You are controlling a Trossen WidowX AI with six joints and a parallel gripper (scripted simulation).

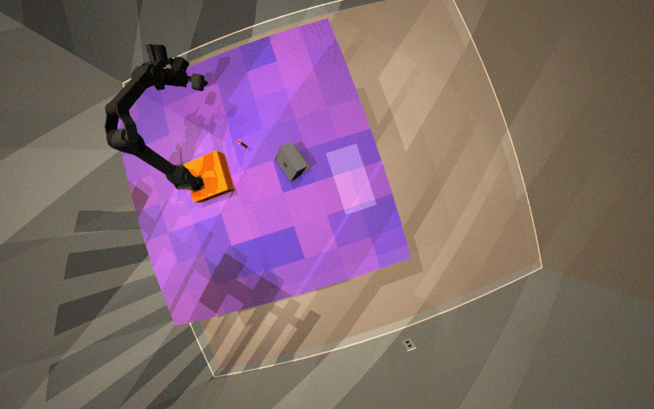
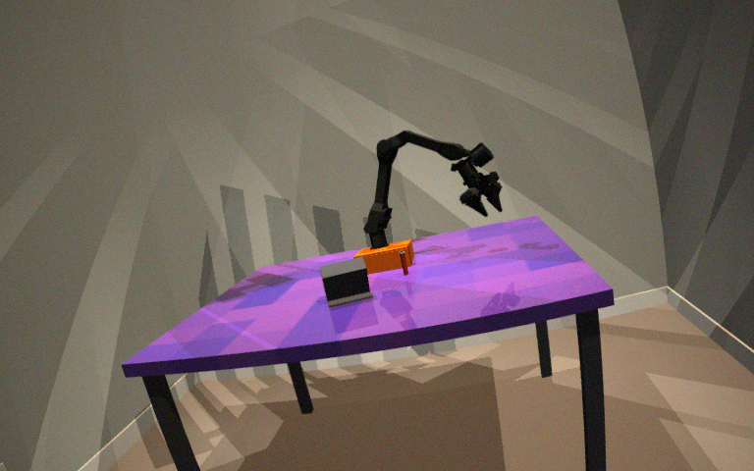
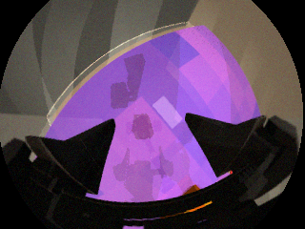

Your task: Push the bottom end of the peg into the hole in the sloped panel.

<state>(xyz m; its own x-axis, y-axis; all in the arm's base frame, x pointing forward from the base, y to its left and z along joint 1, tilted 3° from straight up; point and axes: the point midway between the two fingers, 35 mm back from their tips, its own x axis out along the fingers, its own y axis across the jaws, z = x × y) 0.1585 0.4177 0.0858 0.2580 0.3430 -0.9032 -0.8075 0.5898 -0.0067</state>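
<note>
Right now the dark red peg is 90 mm ahead of my gripper tip, 320 mm to the right of it and 70 mm below it. Also, from my gripper tip: grey sloped panel 280 mm ahead, 480 mm to the right, 80 mm below.
</note>
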